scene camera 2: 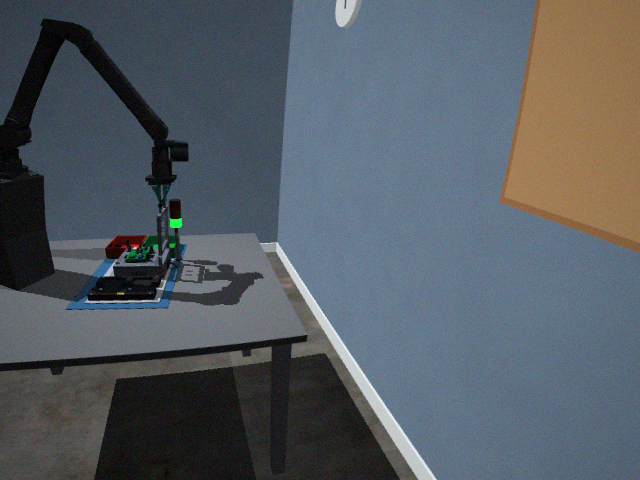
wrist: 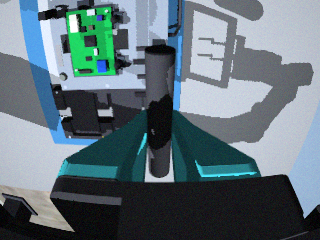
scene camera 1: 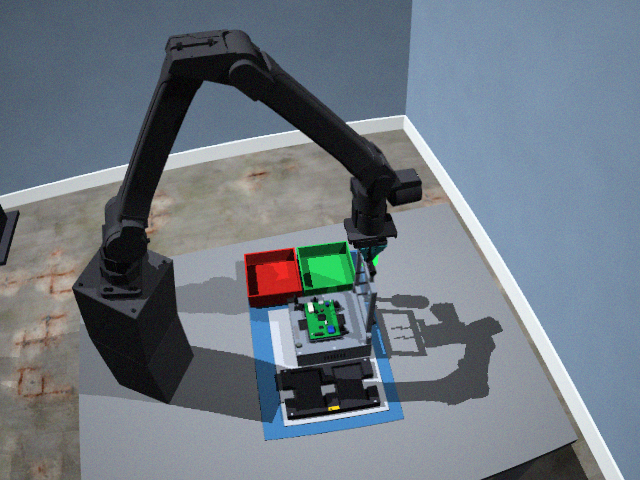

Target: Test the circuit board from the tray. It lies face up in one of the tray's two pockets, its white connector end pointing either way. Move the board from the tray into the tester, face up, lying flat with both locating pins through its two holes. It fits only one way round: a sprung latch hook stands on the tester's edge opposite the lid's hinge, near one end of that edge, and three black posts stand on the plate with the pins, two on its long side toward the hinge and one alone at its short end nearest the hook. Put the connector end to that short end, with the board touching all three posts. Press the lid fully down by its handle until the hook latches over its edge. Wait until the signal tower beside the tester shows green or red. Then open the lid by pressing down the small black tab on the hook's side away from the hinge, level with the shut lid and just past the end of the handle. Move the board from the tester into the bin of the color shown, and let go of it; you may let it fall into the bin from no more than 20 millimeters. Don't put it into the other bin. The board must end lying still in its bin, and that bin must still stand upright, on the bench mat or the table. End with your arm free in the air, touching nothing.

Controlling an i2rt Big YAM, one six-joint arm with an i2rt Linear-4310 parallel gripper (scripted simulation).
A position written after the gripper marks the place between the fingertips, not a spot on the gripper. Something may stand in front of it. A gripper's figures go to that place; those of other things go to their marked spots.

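The gripper point(scene camera 1: 368, 258) is 1190 mm from the lens, while a green circuit board point(scene camera 1: 321, 317) lies 1330 mm from the lens; the gripper is nearer to the lens than the green circuit board.
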